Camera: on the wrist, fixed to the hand. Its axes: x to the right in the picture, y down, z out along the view.
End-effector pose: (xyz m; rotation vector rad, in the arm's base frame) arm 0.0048 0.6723 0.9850 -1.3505 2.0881 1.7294
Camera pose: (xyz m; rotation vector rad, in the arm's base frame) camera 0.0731 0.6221 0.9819 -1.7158 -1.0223 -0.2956
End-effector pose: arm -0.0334 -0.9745 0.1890 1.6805 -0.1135 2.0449
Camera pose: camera -0.0760 -0.9121 0.1505 -0.0332 1.4574 -0.4568
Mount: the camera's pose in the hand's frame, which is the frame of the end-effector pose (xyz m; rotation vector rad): -0.0114 -0.0462 -0.0702 -0.1164 -0.2328 3.0997
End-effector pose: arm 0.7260 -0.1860 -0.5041 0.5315 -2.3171 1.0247
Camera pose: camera 0.7826 -0.1601 -0.4465 2.0853 0.6102 -0.5754
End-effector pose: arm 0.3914 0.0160 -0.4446 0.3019 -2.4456 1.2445
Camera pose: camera 0.4345 0.0461 -0.3781 2.0298 0.3658 -0.3748
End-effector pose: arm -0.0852 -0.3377 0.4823 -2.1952 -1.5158 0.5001
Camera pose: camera -0.0892 -0.3436 0.5668 1.5015 -2.0633 -0.6896
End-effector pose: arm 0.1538 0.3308 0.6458 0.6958 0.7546 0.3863
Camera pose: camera 0.0981 0.3219 0.5824 -1.0001 1.1465 -2.4452
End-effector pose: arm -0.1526 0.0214 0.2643 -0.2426 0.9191 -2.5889
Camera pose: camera -0.1758 0.0990 0.2392 0.5068 0.2270 0.3965
